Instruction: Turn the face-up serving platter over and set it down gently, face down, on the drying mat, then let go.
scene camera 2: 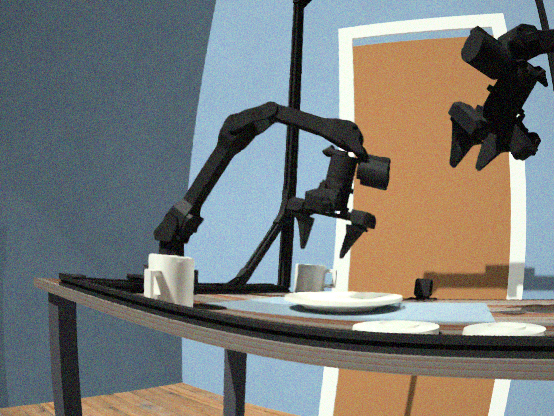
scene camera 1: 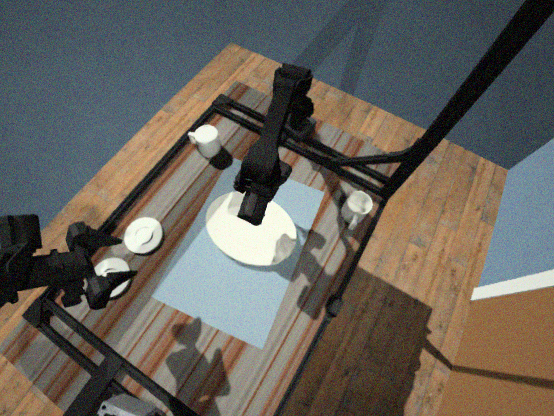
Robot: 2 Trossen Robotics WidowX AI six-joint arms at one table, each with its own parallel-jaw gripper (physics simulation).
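Frame: origin at the left arm's base, x ahead, y right, z down, level; centimetres.
Seen in the pictures: left gripper, fingertip midpoint: (scene camera 2: 465,167) (scene camera 1: 129,256); right gripper, fingertip midpoint: (scene camera 2: 321,253); right arm's base, origin of the base link: (scene camera 1: 298,121).
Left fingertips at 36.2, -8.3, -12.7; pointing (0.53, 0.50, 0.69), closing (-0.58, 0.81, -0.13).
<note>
A point is followed by its place in that frame, as x, y, z.
The cream oval platter (scene camera 1: 250,240) {54.9, 12.6, 10.7} (scene camera 2: 345,300) {60.0, 15.7, 10.7} lies about flat on the pale blue drying mat (scene camera 1: 215,290) {37.3, 7.7, 12.0} (scene camera 2: 450,311) {36.7, 7.4, 12.0}. In scene camera 2 its wide rim is above a narrower base, so it looks face up. My right gripper (scene camera 1: 261,180) (scene camera 2: 323,252) {65.7, 14.5, 1.1} is open and empty, pointing down above the platter and not touching it; in scene camera 1 its fingertips are hidden under the arm. My left gripper (scene camera 1: 128,257) {36.2, -8.3, -12.6} (scene camera 2: 466,167) {36.2, -8.3, -12.6} is open and empty, high up and away from the platter; in scene camera 1 it overlaps the small plates.
A white mug (scene camera 1: 207,140) {81.4, -12.1, 3.7} (scene camera 2: 172,280) {81.5, -17.0, 7.4} and another mug (scene camera 1: 357,206) {77.5, 42.7, 11.3} (scene camera 2: 309,278) {74.1, 37.8, 7.2} stand on opposite sides of the mat. Two small white plates (scene camera 1: 143,235) {45.7, -20.3, 11.0} (scene camera 1: 121,285) {29.6, -19.2, 11.0} (scene camera 2: 395,327) {45.9, -23.5, 10.8} (scene camera 2: 504,329) {31.3, -26.7, 10.7} lie near the table edge. A black frame (scene camera 1: 165,162) {72.4, -25.9, 10.8} surrounds the work area.
</note>
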